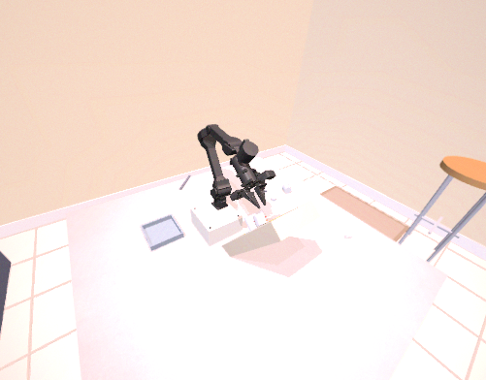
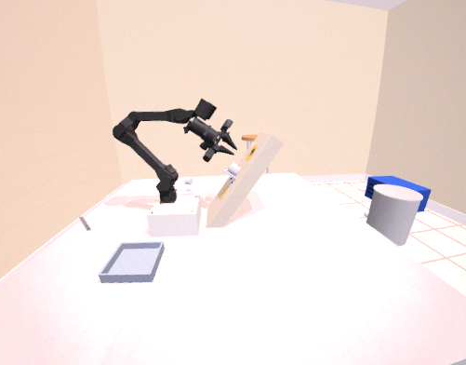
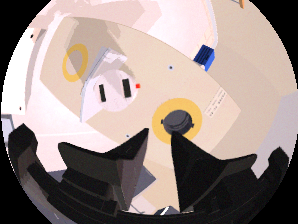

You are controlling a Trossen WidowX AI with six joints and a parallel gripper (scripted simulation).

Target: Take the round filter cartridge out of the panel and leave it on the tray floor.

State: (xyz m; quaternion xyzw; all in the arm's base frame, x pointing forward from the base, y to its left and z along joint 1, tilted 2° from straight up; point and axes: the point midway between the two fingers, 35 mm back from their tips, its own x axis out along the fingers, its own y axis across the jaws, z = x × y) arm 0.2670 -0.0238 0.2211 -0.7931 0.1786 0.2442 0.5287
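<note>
Now: the round filter cartridge 7 cm below my gripper tip, 1 cm to the left of it and 1 cm behind it. From my gripper tip the other things lie so: grey tray (37 cm behind, 28 cm below, 26 cm to the right).
</note>
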